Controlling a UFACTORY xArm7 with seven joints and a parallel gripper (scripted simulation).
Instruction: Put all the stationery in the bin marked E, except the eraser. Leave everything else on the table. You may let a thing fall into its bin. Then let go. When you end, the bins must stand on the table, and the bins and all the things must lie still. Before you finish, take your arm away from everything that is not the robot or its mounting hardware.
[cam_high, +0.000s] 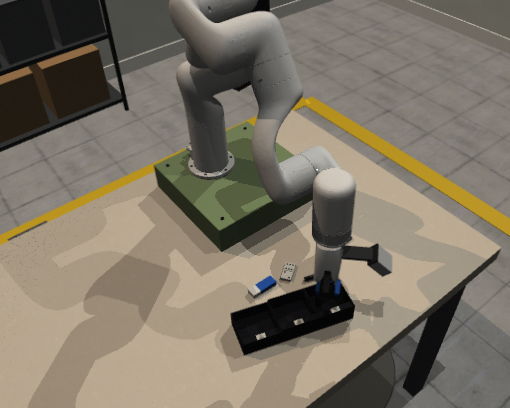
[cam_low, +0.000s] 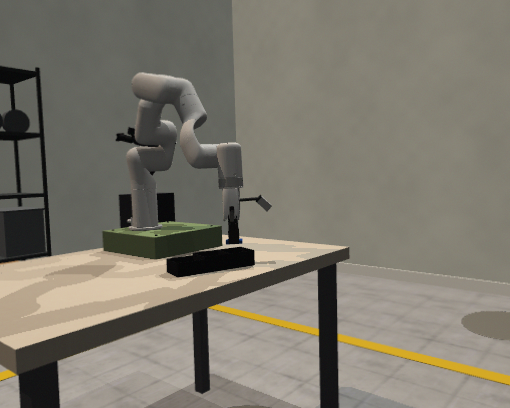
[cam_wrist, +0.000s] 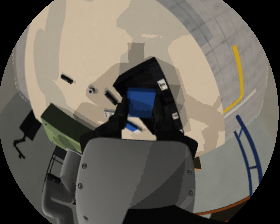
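Right now my hand is 20 mm above the blue block. The rest, counted from my hand: black bin 30 mm behind, 80 mm to the right, 70 mm below; then grey nut 80 mm behind, 100 mm to the left, 80 mm below; then white domino 130 mm behind, 20 mm to the left, 80 mm below.
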